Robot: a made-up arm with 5 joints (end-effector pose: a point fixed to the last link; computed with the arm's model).
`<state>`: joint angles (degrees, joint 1 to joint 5).
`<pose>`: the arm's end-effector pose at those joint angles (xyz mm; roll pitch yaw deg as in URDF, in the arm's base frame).
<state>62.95 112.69 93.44 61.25 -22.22</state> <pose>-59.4 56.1 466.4 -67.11 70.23 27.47</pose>
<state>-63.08 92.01 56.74 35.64 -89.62</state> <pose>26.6 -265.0 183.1 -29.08 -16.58 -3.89</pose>
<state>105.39 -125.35 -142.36 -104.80 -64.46</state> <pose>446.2 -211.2 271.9 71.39 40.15 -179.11</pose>
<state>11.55 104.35 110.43 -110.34 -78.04</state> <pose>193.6 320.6 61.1 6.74 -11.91 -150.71</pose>
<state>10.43 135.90 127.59 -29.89 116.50</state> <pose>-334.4 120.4 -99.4 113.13 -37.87 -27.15</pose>
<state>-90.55 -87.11 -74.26 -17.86 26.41</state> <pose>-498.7 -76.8 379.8 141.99 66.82 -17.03</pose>
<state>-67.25 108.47 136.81 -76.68 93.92</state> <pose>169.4 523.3 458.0 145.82 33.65 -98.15</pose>
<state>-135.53 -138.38 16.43 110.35 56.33</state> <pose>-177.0 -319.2 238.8 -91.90 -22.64 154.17</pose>
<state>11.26 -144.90 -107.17 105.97 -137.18</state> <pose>-41.1 447.0 -145.5 -83.17 -41.83 -111.92</pose>
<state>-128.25 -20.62 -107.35 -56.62 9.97</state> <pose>-282.2 139.7 807.3 -66.64 23.89 113.58</pose>
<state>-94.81 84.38 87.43 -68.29 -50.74</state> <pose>144.9 -417.5 436.5 -7.98 39.29 58.30</pose>
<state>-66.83 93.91 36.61 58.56 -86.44</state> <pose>93.5 -297.3 184.7 -36.89 -37.55 -21.53</pose>
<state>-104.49 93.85 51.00 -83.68 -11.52</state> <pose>203.7 -289.6 610.8 -179.71 62.36 -109.14</pose>
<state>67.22 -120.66 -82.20 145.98 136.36</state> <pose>-289.9 163.8 -98.1 -155.71 -21.72 -4.96</pose>
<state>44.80 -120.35 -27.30 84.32 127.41</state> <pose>267.1 374.3 -184.7 -67.19 -62.41 -67.71</pose>
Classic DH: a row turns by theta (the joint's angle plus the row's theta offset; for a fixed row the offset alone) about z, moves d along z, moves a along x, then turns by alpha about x. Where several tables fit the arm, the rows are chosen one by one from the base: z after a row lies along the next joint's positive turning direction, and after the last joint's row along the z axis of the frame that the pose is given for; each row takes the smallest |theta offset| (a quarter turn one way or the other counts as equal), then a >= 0, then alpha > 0; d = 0 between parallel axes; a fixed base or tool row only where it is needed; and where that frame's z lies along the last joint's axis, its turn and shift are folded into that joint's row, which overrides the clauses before.
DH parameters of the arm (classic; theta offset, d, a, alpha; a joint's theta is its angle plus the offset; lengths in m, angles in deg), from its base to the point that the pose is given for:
joint 1: -90 0.5288 0.058 90
joint 2: 0 -0.0971 0.0889 -90
joint 3: 0 0.2704 0.026 -90
joint 4: -90 0.4084 0.0306 90
joint 5: -90 -0.0602 0.352 -90
tool (fixed): 180 -0.0412 0 0

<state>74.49 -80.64 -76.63 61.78 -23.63</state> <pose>274.8 126.0 384.1 42.82 68.31 -36.40</pose>
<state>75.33 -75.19 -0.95 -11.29 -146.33</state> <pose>460.3 726.5 363.9 111.70 -14.91 -73.90</pose>
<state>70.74 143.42 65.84 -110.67 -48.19</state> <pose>-49.2 447.7 195.1 62.17 18.74 -41.83</pose>
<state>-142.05 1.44 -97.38 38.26 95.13</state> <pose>-93.1 547.3 1075.1 94.16 51.45 -142.99</pose>
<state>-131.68 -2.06 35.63 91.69 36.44</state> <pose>-419.7 -45.9 725.0 92.00 -2.96 -59.64</pose>
